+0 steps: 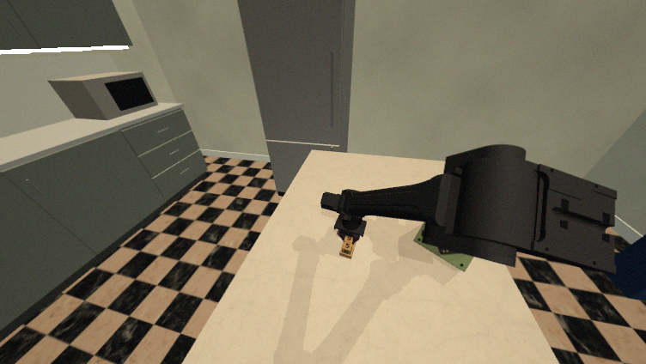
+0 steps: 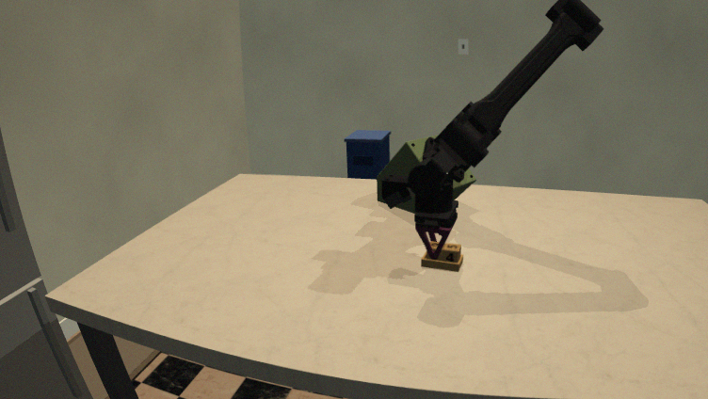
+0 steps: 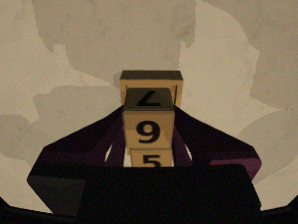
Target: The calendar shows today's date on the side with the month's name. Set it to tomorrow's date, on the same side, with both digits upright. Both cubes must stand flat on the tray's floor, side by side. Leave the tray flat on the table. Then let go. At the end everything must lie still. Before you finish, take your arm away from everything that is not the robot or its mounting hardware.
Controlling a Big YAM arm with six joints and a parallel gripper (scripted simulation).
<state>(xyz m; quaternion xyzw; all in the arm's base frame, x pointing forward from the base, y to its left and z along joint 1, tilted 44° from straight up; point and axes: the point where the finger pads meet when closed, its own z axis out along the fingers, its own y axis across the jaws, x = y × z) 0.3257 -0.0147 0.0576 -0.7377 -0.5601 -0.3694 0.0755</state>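
The cube lies right at my hand. Round my hand: wooden tray 20 mm below, 10 mm to the left.
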